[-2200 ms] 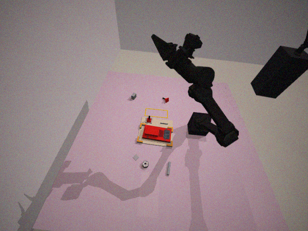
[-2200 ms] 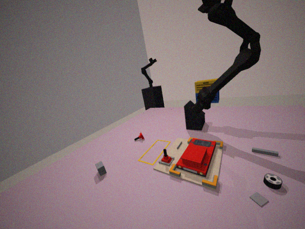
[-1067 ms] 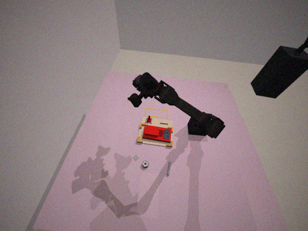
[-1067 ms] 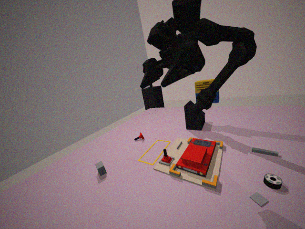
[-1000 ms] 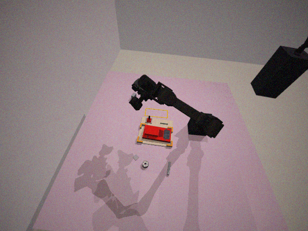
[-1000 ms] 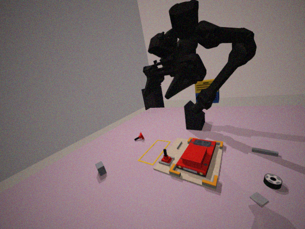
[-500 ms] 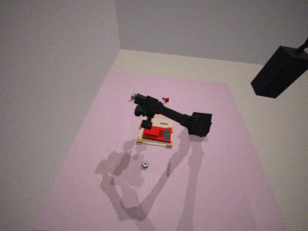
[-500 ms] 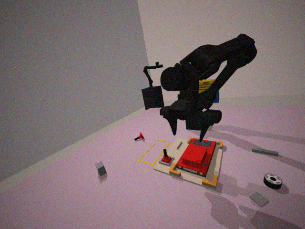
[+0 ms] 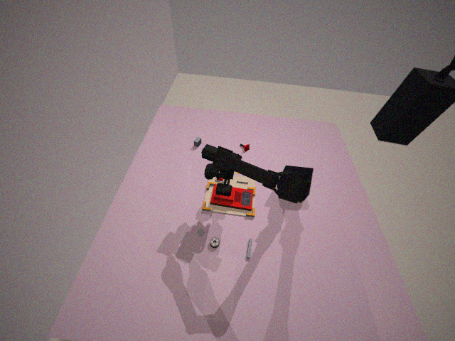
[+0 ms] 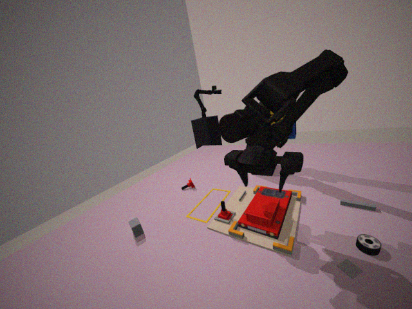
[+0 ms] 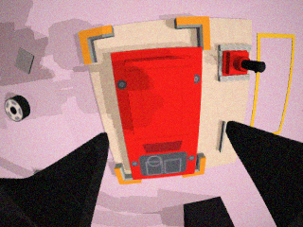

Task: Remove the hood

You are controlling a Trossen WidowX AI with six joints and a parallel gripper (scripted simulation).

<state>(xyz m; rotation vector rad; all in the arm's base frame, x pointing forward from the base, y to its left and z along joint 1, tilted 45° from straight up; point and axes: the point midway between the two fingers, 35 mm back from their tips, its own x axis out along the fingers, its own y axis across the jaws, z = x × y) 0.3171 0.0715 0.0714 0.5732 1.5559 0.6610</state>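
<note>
My gripper tip is 70 mm above the hood. From my gripper tip the other things lie so: grey bar (150 mm behind, 220 mm to the left, 100 mm below); black wheel (230 mm to the left, 100 mm below).
</note>
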